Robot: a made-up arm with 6 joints. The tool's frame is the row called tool.
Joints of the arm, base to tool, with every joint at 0 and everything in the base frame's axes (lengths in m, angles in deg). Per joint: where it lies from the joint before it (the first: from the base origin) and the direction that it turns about. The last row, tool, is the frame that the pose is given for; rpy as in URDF.
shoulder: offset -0.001 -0.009 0.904 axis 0 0 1
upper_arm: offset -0.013 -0.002 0.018 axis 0 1 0
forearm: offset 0.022 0.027 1.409 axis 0 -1 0
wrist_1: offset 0.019 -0.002 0.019 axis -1 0 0
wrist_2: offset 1.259 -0.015 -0.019 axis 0 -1 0
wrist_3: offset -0.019 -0.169 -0.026 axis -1 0 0
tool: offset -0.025 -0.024 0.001 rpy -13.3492 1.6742 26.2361
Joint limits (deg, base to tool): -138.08..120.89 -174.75..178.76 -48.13..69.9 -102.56..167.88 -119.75..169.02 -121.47..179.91
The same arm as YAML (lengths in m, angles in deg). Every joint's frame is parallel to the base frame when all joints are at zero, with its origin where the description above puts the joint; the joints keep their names.
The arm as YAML. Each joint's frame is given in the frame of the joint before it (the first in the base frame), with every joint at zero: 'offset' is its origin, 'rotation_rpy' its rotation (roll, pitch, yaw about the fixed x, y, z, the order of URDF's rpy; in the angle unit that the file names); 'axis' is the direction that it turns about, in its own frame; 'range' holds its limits. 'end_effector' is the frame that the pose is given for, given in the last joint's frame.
length_unit: m
angle_unit: deg
chain:
  - id: shoulder
    offset: [-0.001, -0.009, 0.904]
    rotation_rpy: [0.0, 0.0, 0.0]
    axis: [0.0, 0.0, 1.0]
    range: [-138.08, 120.89]
  - id: upper_arm
    offset: [-0.013, -0.002, 0.018]
    rotation_rpy: [0.0, 0.0, 0.0]
    axis: [0.0, 1.0, 0.0]
    range: [-174.75, 178.76]
  - id: forearm
    offset: [0.022, 0.027, 1.409]
    rotation_rpy: [0.0, 0.0, 0.0]
    axis: [0.0, -1.0, 0.0]
    range: [-48.13, 69.9]
  - id: wrist_1
    offset: [0.019, -0.002, 0.019]
    rotation_rpy: [0.0, 0.0, 0.0]
    axis: [-1.0, 0.0, 0.0]
    range: [-102.56, 167.88]
  - id: wrist_2
    offset: [1.259, -0.015, -0.019]
    rotation_rpy: [0.0, 0.0, 0.0]
    axis: [0.0, -1.0, 0.0]
    range: [-119.75, 169.02]
  - id: wrist_3
    offset: [-0.019, -0.169, -0.026]
    rotation_rpy: [0.0, 0.0, 0.0]
    axis: [-1.0, 0.0, 0.0]
    range: [-121.47, 179.91]
end_effector:
  offset: [-0.025, -0.024, 0.001]
  rotation_rpy: [-13.35, 1.67, 26.24]

